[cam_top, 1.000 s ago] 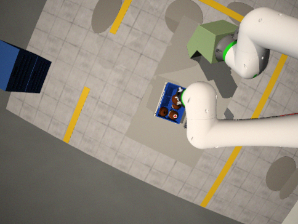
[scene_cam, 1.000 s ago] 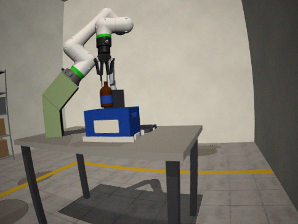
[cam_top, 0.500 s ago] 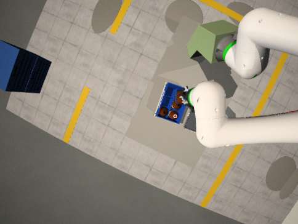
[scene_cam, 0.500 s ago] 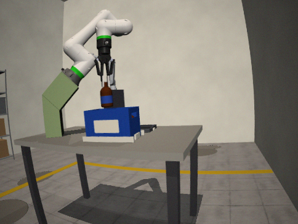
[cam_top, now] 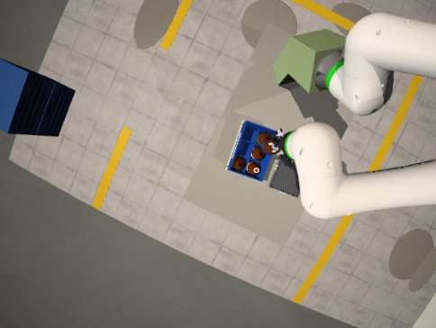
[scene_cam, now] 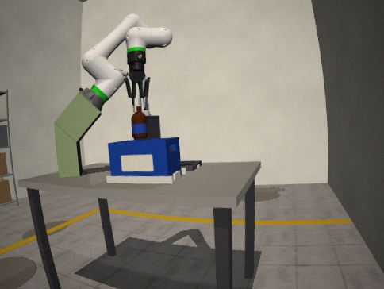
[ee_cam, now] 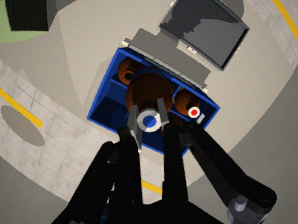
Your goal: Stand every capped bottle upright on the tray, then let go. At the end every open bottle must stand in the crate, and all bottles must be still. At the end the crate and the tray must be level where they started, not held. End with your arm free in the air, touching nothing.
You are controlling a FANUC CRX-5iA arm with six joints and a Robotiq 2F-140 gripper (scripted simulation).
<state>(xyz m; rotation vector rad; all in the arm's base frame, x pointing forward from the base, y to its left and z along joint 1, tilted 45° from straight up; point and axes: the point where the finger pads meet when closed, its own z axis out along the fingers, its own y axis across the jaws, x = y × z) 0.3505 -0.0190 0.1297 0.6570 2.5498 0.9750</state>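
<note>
The bottle lies 70 mm below my hand. Also, from my hand: crate: 250 mm below, 60 mm ahead, 30 mm to the right; tray: 330 mm below, 250 mm to the left, 20 mm behind.
</note>
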